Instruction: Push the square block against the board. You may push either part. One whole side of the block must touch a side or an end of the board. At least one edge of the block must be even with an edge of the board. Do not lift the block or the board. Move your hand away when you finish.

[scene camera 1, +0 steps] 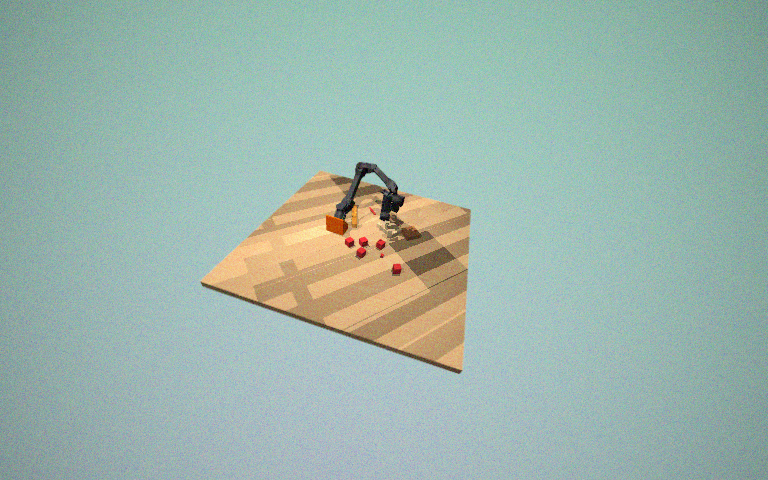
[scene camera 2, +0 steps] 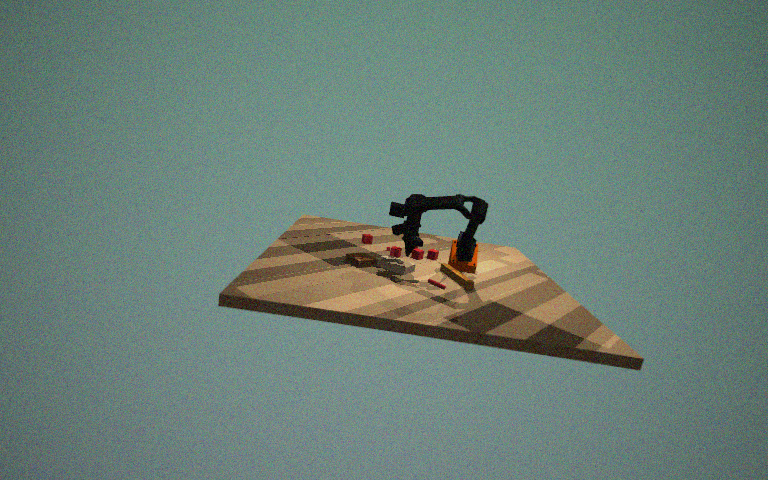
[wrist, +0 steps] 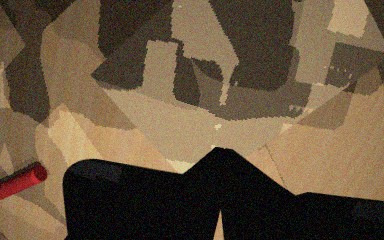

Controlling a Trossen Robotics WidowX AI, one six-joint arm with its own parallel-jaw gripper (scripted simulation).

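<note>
I can see a pale flat board (wrist: 189, 83). As for my gripper (wrist: 221, 157), it is shut, and there is nothing in its grasp.
</note>
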